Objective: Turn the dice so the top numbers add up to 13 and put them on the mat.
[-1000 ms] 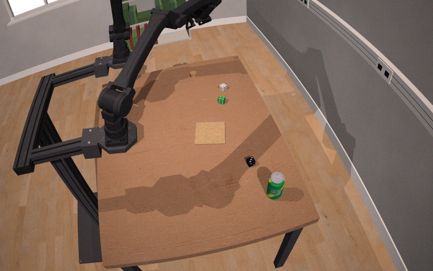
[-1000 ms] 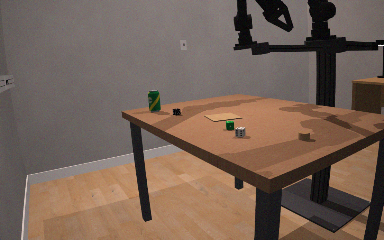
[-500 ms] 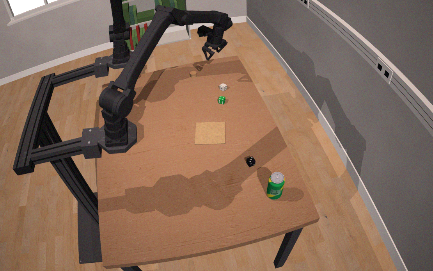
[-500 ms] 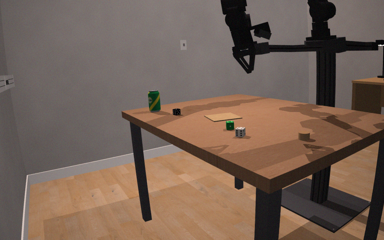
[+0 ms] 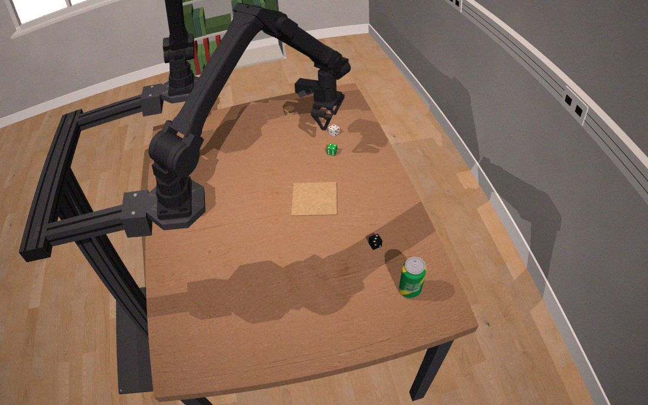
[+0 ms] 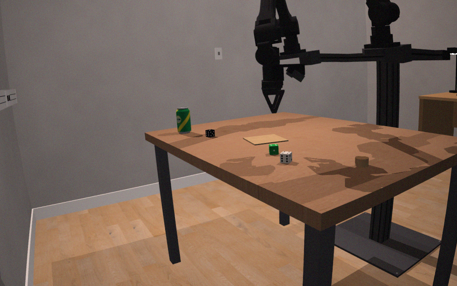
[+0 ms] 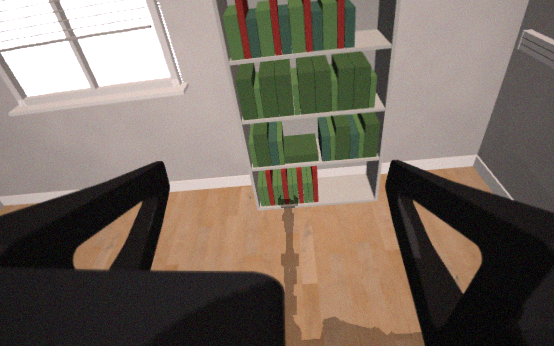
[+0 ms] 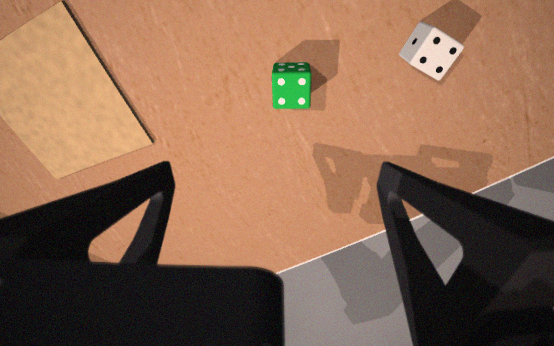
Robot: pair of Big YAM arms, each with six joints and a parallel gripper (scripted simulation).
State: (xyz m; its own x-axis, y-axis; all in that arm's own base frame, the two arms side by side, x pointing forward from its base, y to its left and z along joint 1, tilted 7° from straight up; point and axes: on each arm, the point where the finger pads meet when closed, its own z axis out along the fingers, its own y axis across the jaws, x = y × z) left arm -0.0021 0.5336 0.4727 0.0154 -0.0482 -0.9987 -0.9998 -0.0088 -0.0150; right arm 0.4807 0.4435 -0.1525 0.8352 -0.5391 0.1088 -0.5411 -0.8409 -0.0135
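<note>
Right now the green die is 1 cm ahead of my right hand and 14 cm below it. From my right hand the other things lie so: small wooden cylinder 10 cm behind, 29 cm to the left, 14 cm below; then mat 10 cm behind, 20 cm to the right, 15 cm below.
</note>
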